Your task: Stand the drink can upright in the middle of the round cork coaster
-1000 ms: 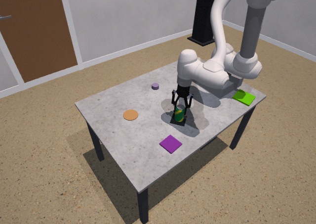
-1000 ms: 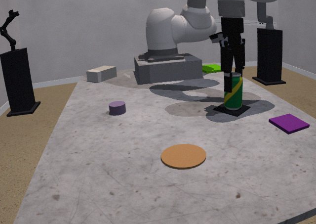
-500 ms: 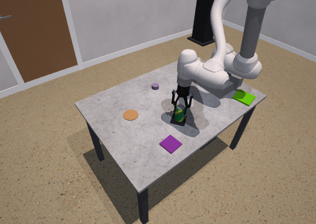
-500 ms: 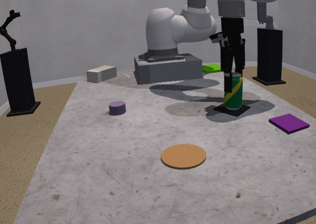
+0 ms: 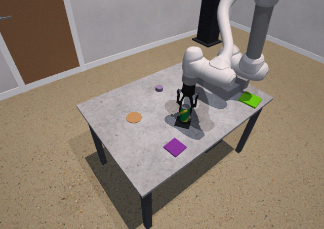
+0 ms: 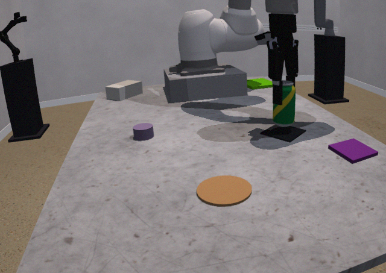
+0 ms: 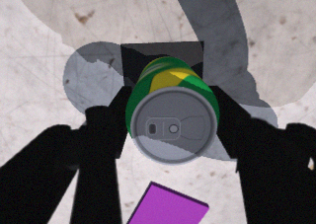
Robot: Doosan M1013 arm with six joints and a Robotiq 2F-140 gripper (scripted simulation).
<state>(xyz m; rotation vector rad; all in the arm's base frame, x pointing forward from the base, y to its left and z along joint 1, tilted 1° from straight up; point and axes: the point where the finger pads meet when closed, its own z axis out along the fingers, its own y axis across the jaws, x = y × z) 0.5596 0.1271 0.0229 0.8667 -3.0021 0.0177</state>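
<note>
My gripper is now 1 cm short of the black square coaster and 12 cm above it. Also, from my hand: purple square tile (19 cm ahead, 12 cm to the left, 12 cm below); then drink can (3 cm below); then green tile (59 cm behind, 15 cm to the left, 11 cm below).
</note>
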